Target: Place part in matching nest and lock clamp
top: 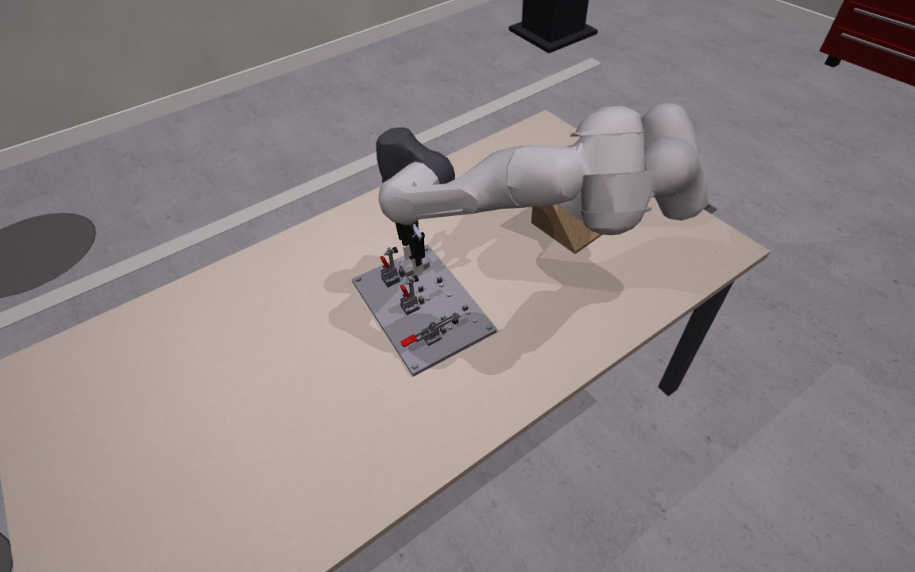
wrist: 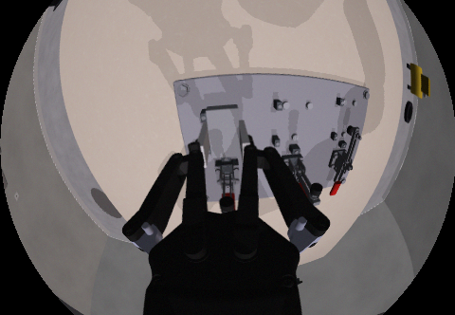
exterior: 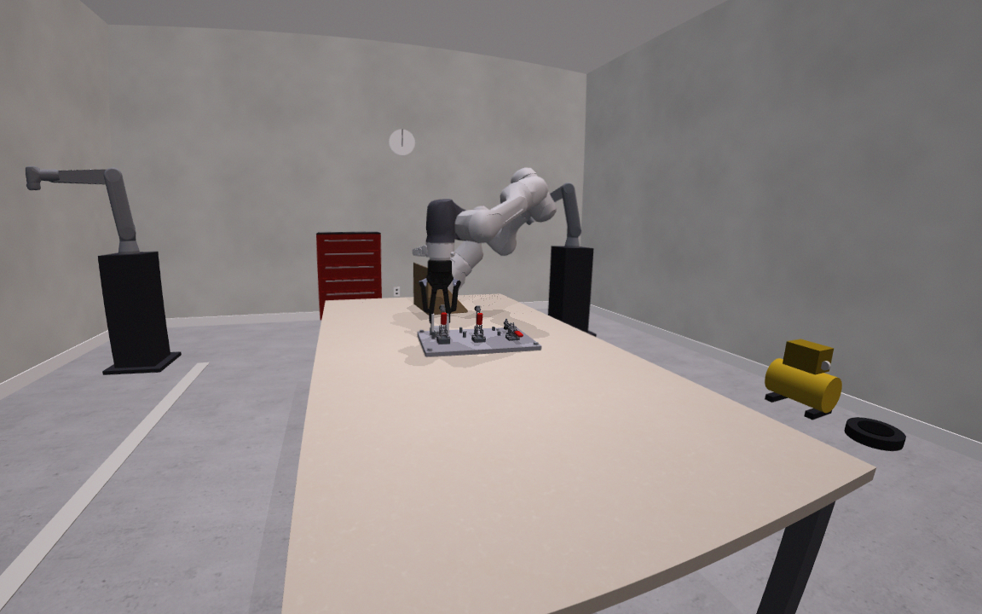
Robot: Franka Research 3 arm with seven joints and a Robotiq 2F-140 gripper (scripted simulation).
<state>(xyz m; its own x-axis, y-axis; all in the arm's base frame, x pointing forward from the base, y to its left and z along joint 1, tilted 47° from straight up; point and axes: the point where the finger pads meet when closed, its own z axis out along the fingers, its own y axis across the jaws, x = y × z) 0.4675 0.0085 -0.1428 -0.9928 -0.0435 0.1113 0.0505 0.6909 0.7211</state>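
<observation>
Right now my hand is 3 cm above the part. From my hand the other things lie so: grey fixture plate: 11 cm to the left, 5 cm below, 5 cm ahead.
</observation>
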